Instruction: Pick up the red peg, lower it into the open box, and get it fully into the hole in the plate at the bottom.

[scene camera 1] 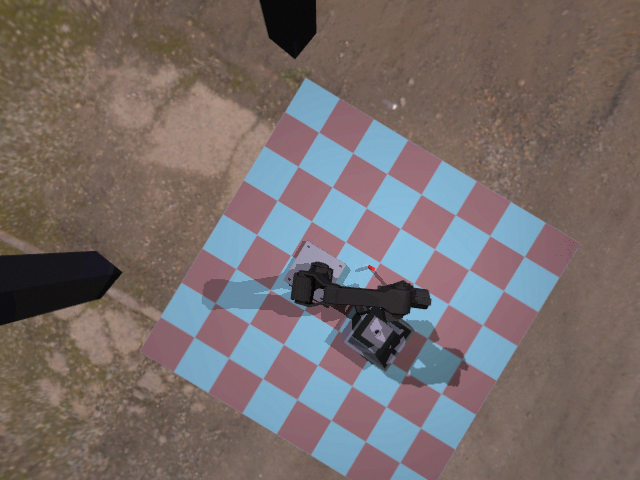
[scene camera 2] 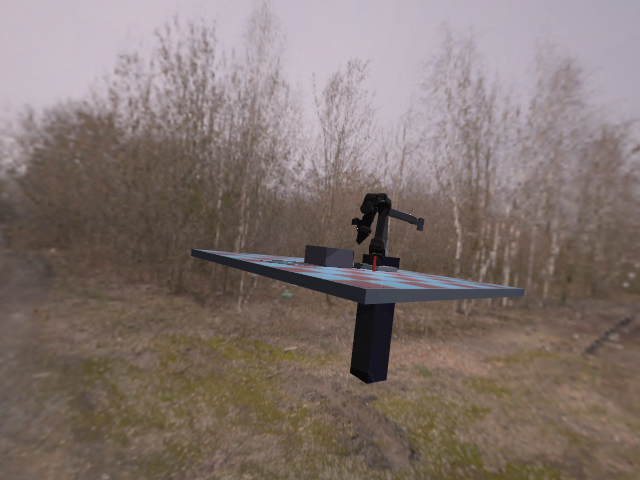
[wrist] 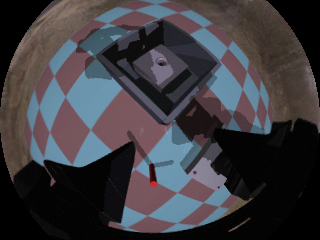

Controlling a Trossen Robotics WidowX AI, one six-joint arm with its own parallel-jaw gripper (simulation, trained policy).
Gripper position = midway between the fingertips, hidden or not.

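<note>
The wrist view shows my gripper (wrist: 176, 140), a grey plate (wrist: 160, 68) and a dark box (wrist: 117, 58). Scene camera 1 shows the dark box (scene camera 1: 402, 331). Scene camera 2 shows the dark box (scene camera 2: 323, 256). Scene camera 2 does not show the grey plate, hidden by the dark box.
</note>
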